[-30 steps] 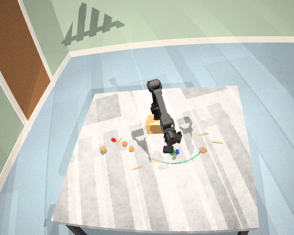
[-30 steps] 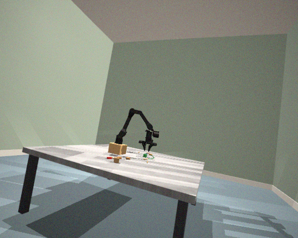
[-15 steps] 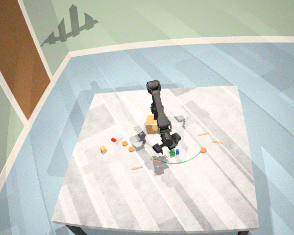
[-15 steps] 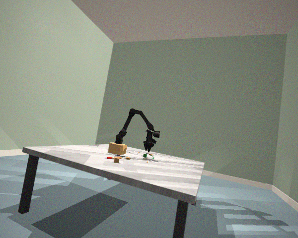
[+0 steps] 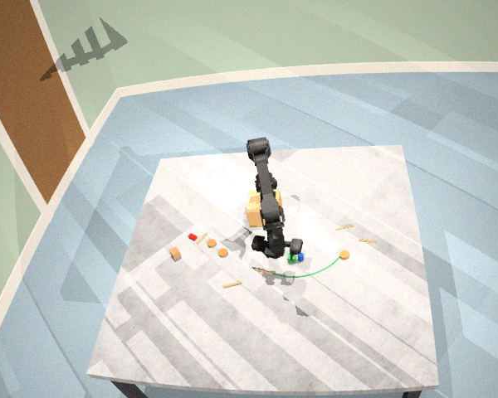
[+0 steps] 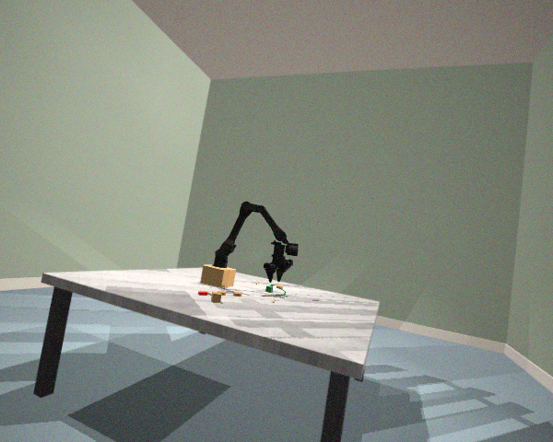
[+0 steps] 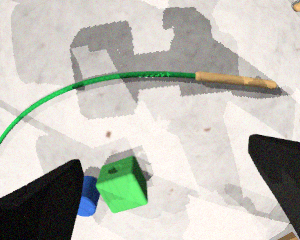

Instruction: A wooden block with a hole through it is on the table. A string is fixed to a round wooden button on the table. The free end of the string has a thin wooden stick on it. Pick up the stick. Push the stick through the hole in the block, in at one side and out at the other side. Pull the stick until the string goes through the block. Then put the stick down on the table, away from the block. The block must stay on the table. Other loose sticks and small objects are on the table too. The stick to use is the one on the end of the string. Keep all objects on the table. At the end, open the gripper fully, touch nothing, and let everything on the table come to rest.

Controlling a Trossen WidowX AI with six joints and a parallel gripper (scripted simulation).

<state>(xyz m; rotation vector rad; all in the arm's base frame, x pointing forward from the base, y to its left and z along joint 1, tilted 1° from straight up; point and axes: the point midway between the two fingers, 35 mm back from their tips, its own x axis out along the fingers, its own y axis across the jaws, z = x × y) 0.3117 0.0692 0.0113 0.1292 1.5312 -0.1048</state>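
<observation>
Now: gripper tip 60 mm to the left of the thin wooden stick, 60 mm above it and 20 mm short of it. Round my gripper tip: green cube: 50 mm below, 40 mm to the left, 40 mm behind; blue cylinder: 80 mm to the left, 50 mm below, 40 mm behind; round wooden button: 250 mm to the left, 60 mm below, 50 mm behind.
</observation>
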